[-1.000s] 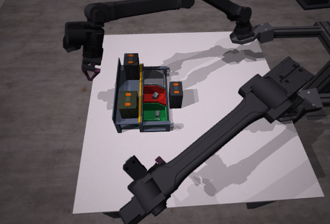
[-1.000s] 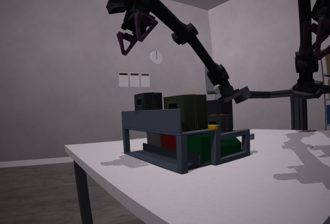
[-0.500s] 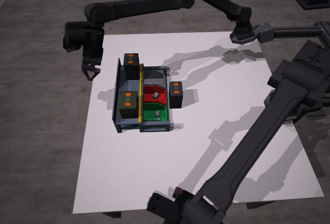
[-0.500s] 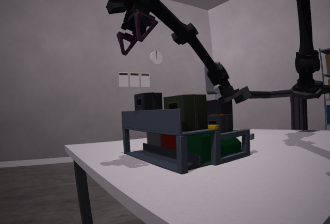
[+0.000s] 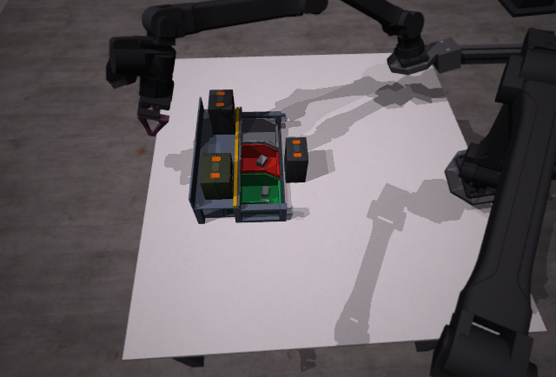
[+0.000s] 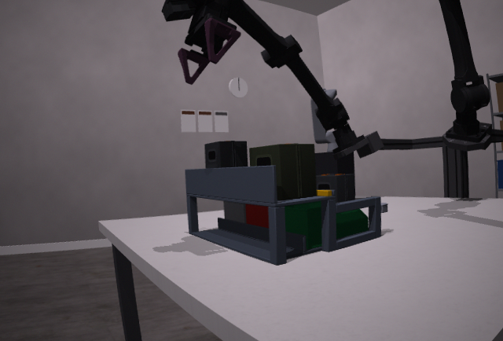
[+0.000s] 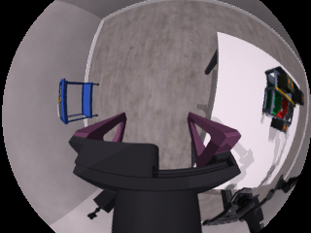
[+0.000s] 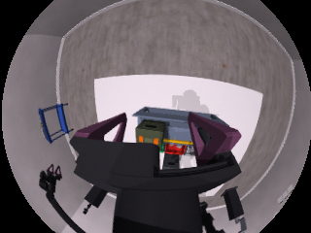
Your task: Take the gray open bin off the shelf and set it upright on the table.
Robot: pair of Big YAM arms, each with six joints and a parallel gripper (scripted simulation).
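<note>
My right hand is 260 mm past the gray bin, 140 mm to the left of it and 300 mm above it. Round my right hand: green bin: 230 mm behind, 80 mm to the left, 300 mm below; then red bin: 240 mm behind, 30 mm to the right, 300 mm below; then shelf: 210 mm behind, 40 mm to the right, 270 mm below.
</note>
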